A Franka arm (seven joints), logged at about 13 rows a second.
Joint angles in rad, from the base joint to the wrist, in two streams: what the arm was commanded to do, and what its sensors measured. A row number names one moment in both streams.
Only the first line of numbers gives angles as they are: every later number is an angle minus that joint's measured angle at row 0.
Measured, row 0:
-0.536 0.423 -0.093 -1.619 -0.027 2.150 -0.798
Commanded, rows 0 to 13:
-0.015 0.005 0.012 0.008 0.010 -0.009 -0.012
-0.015 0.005 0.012 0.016 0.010 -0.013 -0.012
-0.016 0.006 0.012 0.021 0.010 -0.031 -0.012
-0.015 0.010 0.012 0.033 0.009 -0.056 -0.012
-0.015 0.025 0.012 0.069 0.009 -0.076 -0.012
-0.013 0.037 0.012 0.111 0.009 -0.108 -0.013
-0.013 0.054 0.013 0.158 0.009 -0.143 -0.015
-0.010 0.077 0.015 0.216 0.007 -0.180 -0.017
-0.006 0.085 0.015 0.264 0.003 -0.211 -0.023
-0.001 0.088 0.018 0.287 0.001 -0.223 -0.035
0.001 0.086 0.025 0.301 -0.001 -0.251 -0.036
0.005 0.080 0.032 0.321 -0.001 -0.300 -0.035
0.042 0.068 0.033 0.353 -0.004 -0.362 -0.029
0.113 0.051 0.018 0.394 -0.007 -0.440 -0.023
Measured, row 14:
0.025 0.052 0.034 0.304 -0.001 -0.317 -0.026
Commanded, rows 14 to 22:
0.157 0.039 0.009 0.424 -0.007 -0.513 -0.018
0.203 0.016 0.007 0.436 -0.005 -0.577 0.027
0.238 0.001 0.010 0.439 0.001 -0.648 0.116
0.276 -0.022 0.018 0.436 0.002 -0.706 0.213
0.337 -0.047 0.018 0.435 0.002 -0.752 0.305
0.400 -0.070 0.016 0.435 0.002 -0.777 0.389
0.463 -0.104 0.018 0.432 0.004 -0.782 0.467
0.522 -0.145 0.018 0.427 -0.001 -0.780 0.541
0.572 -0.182 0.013 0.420 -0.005 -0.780 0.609
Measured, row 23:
0.491 -0.103 0.031 0.443 0.000 -0.755 0.503
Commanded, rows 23 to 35:
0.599 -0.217 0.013 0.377 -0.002 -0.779 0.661
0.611 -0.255 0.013 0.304 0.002 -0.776 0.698
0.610 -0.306 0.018 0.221 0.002 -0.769 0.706
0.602 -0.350 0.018 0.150 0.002 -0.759 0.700
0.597 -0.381 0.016 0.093 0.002 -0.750 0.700
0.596 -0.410 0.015 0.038 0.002 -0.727 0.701
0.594 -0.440 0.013 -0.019 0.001 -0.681 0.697
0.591 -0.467 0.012 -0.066 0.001 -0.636 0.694
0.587 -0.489 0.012 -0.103 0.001 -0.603 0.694
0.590 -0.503 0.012 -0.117 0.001 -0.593 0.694
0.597 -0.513 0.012 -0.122 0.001 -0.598 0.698
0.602 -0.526 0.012 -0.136 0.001 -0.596 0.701
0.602 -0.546 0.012 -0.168 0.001 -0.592 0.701
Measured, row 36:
0.597 -0.478 0.009 -0.079 -0.001 -0.631 0.694
